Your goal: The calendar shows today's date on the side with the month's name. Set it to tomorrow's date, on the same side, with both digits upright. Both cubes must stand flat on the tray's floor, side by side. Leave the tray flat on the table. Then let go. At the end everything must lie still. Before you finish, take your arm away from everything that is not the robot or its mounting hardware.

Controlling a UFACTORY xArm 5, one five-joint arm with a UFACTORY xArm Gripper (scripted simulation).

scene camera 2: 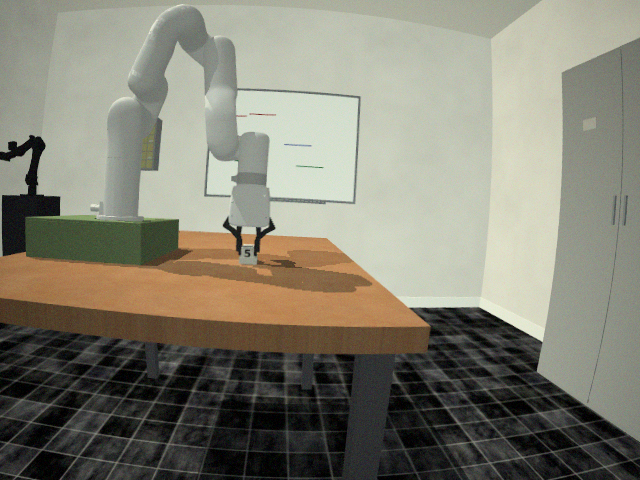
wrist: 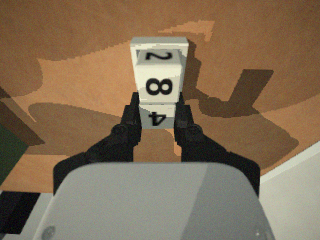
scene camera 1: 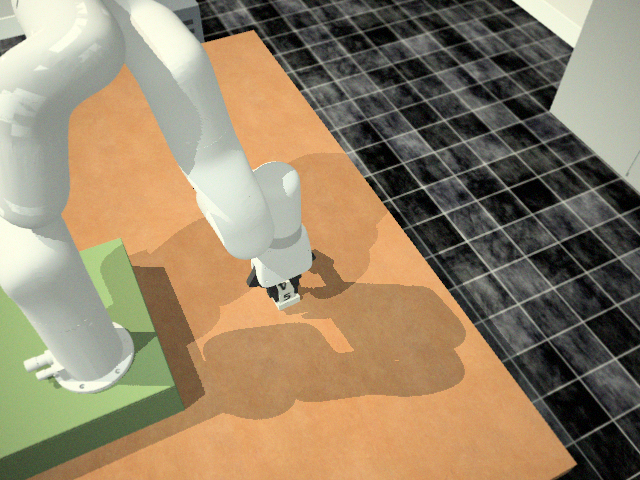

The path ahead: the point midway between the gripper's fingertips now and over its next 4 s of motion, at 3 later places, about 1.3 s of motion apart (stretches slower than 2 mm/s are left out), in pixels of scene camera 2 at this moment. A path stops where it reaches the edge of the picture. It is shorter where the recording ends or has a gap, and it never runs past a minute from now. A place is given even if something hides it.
My gripper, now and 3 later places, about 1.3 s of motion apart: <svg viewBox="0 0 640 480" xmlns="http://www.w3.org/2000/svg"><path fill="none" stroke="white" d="M247 255L249 216L248 241L248 250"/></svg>
